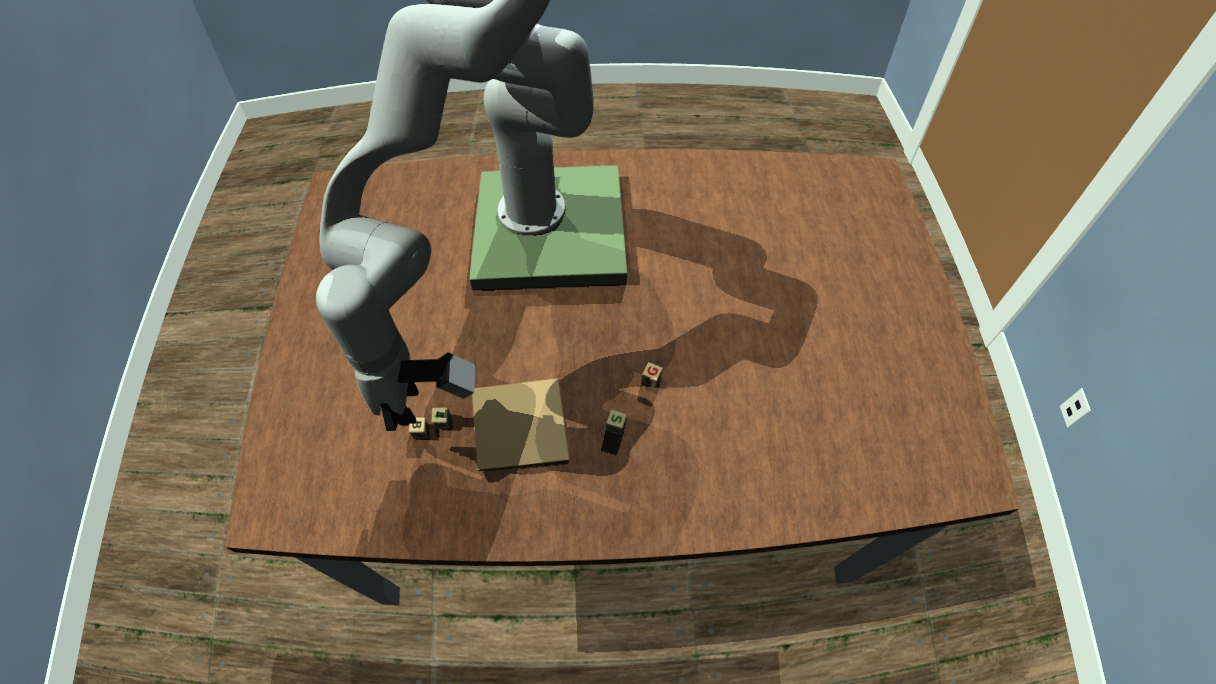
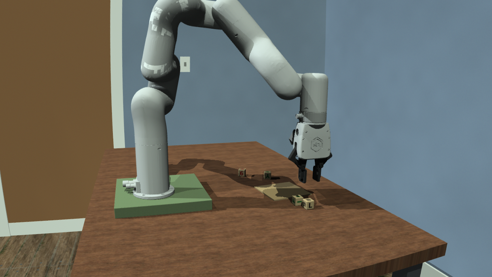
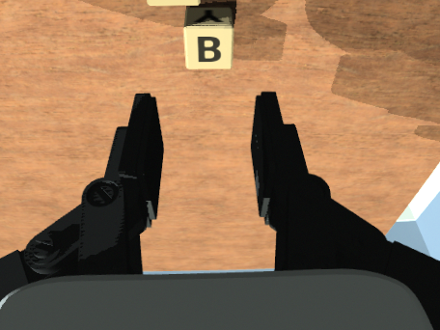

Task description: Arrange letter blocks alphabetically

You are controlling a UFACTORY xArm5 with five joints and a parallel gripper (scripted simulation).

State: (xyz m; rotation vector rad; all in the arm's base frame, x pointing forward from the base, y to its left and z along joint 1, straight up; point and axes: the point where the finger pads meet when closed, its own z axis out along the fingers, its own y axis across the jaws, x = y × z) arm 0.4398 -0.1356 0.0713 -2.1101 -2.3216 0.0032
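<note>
The cream block is 20 mm behind my hand, 30 mm to the left of it and 90 mm below it. From my hand the other things lie so: tan mat: 20 mm behind, 160 mm to the left, 100 mm below.
</note>
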